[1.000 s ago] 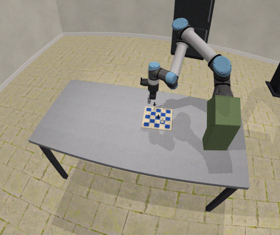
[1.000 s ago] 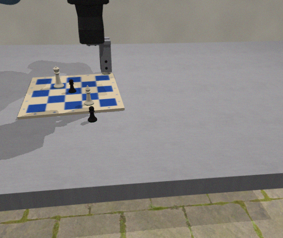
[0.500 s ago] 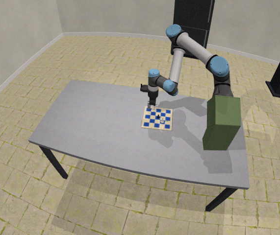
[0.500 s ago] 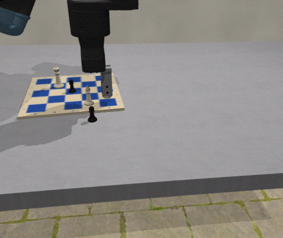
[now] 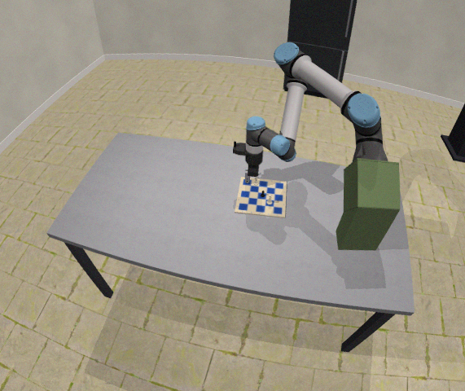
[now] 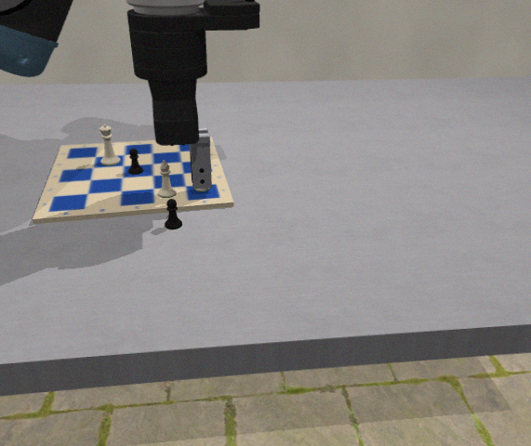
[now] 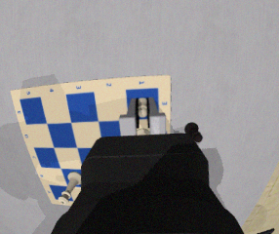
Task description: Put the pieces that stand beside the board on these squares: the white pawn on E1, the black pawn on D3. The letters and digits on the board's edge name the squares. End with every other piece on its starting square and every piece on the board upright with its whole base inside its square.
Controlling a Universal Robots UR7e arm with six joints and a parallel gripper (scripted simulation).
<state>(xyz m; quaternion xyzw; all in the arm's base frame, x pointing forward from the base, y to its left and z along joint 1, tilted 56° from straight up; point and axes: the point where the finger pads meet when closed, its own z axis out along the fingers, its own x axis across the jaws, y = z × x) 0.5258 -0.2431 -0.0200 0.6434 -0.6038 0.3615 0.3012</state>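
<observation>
Right now my hand is 10 mm above the white pawn. Also, from my hand: white bishop: 40 mm behind, 10 mm below; then white queen: 110 mm behind, 110 mm to the left; then cream chessboard: 80 mm behind, 80 mm to the left, 30 mm below.
</observation>
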